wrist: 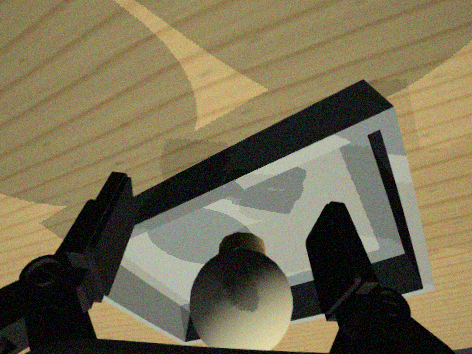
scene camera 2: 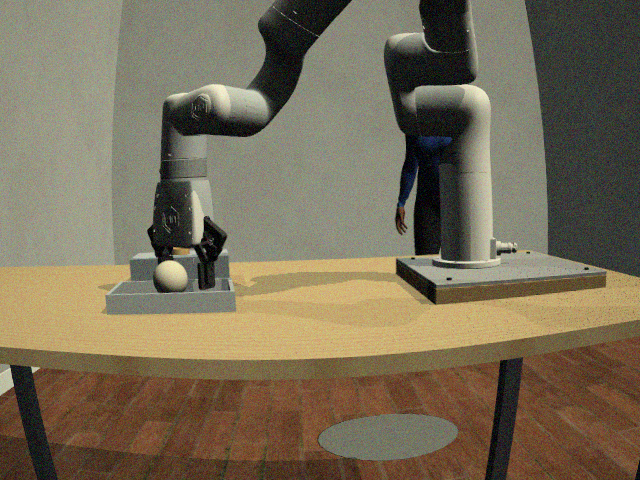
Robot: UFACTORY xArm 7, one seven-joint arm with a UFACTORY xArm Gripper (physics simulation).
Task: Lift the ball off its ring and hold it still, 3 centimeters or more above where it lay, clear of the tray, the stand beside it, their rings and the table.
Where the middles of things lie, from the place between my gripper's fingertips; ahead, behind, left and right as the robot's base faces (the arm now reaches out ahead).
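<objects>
The cream ball [scene camera 2: 169,276] is 50 mm to the left of my hand and 20 mm above it. I also find the grey tray [scene camera 2: 129,297] 50 mm to the left of my hand, and it sits 10 mm below it. As for the grey stand [scene camera 2: 142,266], that is 90 mm ahead of my hand, 180 mm to the right of it and 10 mm above it.
</objects>
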